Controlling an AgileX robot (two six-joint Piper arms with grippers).
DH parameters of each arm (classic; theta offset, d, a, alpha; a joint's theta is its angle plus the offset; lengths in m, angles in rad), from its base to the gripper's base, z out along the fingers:
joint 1: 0 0.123 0 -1.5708
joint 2: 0.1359 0 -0.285 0
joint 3: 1.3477 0 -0.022 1.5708
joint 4: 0 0.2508 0 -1.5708
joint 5: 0 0 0.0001 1.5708
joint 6: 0 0.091 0 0
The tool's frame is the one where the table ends.
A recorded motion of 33 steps. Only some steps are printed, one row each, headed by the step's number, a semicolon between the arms.
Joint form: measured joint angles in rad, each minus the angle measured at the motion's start. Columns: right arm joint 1, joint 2, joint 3, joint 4, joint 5, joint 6; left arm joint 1, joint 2, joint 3, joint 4, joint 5, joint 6.
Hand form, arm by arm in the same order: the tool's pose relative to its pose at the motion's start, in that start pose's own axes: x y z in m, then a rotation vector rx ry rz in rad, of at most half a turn. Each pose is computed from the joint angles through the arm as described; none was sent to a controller.
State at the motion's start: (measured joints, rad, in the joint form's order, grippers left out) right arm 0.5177 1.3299 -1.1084 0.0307 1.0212 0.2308; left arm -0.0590 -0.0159 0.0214 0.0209 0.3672 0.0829
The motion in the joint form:
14: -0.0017 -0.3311 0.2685 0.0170 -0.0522 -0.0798; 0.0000 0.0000 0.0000 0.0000 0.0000 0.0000
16: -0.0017 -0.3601 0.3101 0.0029 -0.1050 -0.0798; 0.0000 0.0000 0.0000 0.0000 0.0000 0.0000
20: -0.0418 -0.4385 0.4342 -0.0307 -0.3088 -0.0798; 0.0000 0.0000 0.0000 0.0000 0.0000 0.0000
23: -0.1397 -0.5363 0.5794 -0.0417 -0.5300 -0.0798; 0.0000 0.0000 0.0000 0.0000 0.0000 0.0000
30: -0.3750 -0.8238 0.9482 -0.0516 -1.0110 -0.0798; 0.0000 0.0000 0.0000 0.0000 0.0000 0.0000
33: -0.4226 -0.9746 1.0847 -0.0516 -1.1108 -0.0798; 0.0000 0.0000 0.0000 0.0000 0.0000 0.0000
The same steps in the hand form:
14: 0.0740 -0.0170 -0.0285 -0.0363 -0.1099 -0.0710; 0.0000 0.0000 0.0000 0.0000 0.0000 0.0000
16: 0.0794 -0.0196 -0.0258 -0.0319 -0.1518 -0.0778; 0.0000 0.0000 0.0000 0.0000 0.0000 0.0000
20: 0.0901 -0.0318 -0.0169 -0.0142 -0.3168 -0.0638; 0.0000 0.0000 0.0000 0.0000 0.0000 0.0000
23: 0.1055 -0.0511 -0.0085 0.0209 -0.5004 0.0032; 0.0000 0.0000 0.0000 0.0000 0.0000 0.0000
30: 0.1633 -0.0846 0.0127 0.1471 -0.9218 0.1338; 0.0000 0.0000 0.0000 0.0000 0.0000 0.0000
33: 0.1910 -0.0880 0.0252 0.1791 -1.0394 0.1491; 0.0000 0.0000 0.0000 0.0000 0.0000 0.0000

